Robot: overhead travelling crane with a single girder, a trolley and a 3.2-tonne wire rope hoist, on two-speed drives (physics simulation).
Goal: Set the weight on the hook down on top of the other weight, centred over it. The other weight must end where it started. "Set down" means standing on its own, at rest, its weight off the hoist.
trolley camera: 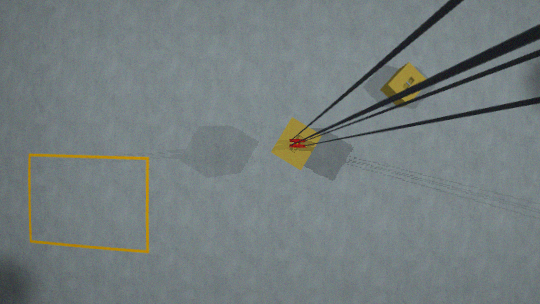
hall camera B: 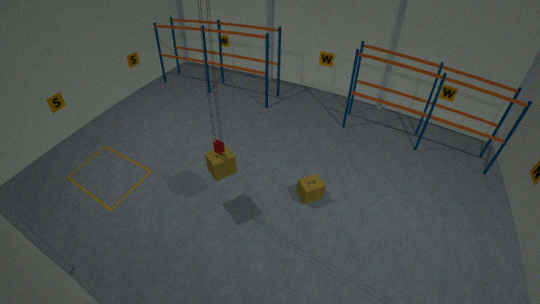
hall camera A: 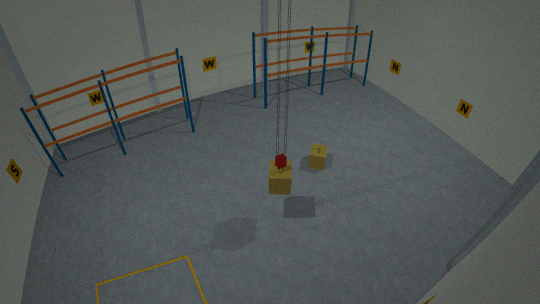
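Note:
The red hook block (hall camera A: 281, 161) (hall camera B: 219, 146) (trolley camera: 297, 143) hangs on its ropes and carries a yellow block-shaped weight (hall camera A: 280, 186) (hall camera B: 222, 168) (trolley camera: 300, 160). This weight hangs level above the floor, apart from its shadows. The other yellow weight (hall camera A: 317, 159) (hall camera B: 311, 191) (trolley camera: 403, 75) stands upright on the floor, with a lifting eye on top. It is to the right of and behind the hanging weight in hall camera A, right and nearer in hall camera B, and up and right in the trolley view, where ropes partly cover it. The two weights are apart.
A yellow outlined rectangle (hall camera A: 142, 270) (hall camera B: 128, 159) (trolley camera: 148, 205) is marked on the floor, away from both weights. One blue and orange rack (hall camera A: 187, 95) (hall camera B: 267, 70) and a second rack (hall camera A: 265, 75) (hall camera B: 507, 138) stand along the W wall.

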